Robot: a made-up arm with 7 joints.
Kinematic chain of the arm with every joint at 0, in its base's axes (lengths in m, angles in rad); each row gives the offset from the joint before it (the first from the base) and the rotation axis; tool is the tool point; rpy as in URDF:
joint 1: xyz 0 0 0.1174 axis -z
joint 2: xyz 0 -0.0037 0.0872 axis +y
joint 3: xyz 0 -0.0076 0.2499 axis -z
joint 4: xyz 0 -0.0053 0.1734 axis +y
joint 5: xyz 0 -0.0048 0.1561 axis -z
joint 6: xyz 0 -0.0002 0.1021 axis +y
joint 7: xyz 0 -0.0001 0.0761 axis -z
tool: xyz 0 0 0 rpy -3.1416 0 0
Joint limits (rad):
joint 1: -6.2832..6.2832
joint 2: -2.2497..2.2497
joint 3: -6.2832..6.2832
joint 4: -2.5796..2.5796
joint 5: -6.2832..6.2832
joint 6: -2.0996..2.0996
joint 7: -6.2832..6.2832
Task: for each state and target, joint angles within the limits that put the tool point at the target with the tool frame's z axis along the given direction. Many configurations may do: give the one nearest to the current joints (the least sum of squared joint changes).
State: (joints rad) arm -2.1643 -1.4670 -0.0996 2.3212 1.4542 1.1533 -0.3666
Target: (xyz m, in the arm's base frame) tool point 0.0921 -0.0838 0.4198 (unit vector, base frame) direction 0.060 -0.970 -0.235
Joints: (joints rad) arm -2.3001 -1.3537 -0.3447 2.4773 1.1698 0.8628 -0.3666
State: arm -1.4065 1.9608 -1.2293 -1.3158 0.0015 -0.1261 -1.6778
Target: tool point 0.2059 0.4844 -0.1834 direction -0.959 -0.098 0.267
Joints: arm -1.7466 2.1806 -1.7426 -0.9360 -0.1769 -0.5468 -1.6778
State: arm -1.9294 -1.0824 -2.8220 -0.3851 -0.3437 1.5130 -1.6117
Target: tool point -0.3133 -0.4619 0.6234 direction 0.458 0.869 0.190
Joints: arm -0.9266 -1.0796 -3.0495 -0.6371 -0.2214 1.3145 -1.6117
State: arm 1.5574 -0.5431 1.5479 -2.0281 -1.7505 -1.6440 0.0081
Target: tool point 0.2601 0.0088 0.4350 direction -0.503 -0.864 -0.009
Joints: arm 2.4249 -0.4039 1.4761 -2.2455 -1.7357 -2.0078 0.0081
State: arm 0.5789 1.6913 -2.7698 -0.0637 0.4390 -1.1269 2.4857
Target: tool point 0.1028 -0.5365 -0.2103 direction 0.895 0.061 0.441
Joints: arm 1.1943 2.0757 -2.6147 -0.2665 0.5113 -1.3624 2.4857
